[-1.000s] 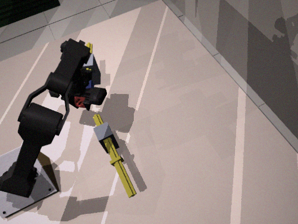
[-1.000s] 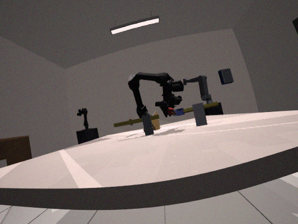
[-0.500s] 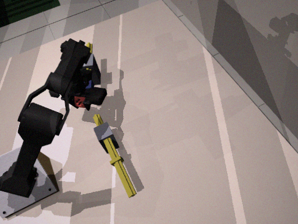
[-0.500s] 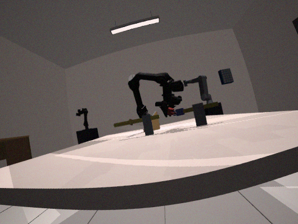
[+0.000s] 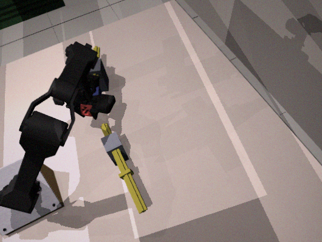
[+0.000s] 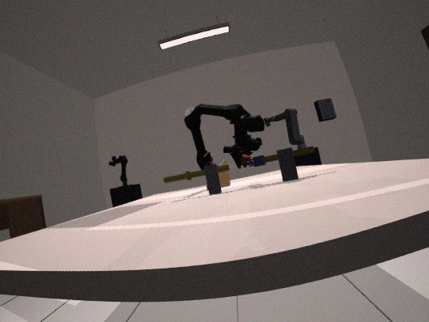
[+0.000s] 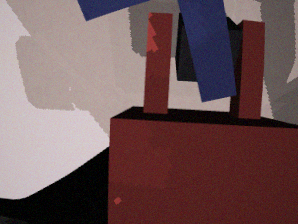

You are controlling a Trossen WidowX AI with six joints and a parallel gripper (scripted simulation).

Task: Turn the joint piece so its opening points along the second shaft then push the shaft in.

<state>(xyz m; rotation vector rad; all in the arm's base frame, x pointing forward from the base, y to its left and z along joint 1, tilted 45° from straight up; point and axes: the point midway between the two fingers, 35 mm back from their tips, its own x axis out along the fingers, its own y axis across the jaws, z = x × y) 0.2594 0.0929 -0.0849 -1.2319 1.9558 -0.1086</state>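
Right now the red joint piece is 2 cm ahead of my gripper tip, 2 cm to the left of it and 3 cm above it.
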